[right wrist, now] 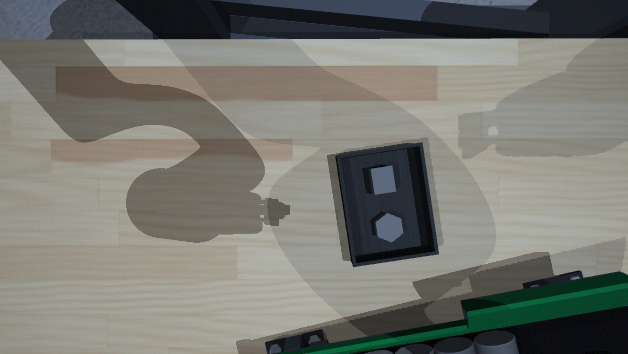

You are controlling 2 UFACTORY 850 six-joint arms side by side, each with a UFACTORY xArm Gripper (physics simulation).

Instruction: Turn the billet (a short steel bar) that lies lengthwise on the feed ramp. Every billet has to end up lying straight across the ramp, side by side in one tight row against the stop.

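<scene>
The feed ramp's green side rail [545,306] runs along the lower right of the right wrist view and is cut off by the frame's edge. Inside the rail, the near ends of several grey billets show at the bottom edge, among them one billet [502,347] and another billet [454,346] beside it. They stand side by side in a row, and most of their length is out of frame. The billet that lies lengthwise and the stop cannot be made out. Neither gripper shows; arm and gripper shadows fall on the table.
A dark tray [426,200] stands on the wooden table [150,295], with a light square piece [383,180] and a hexagonal piece [389,227] inside. Dark brackets [300,341] [552,279] stick out beside the ramp. Dark structures lie beyond the table's edge at the top.
</scene>
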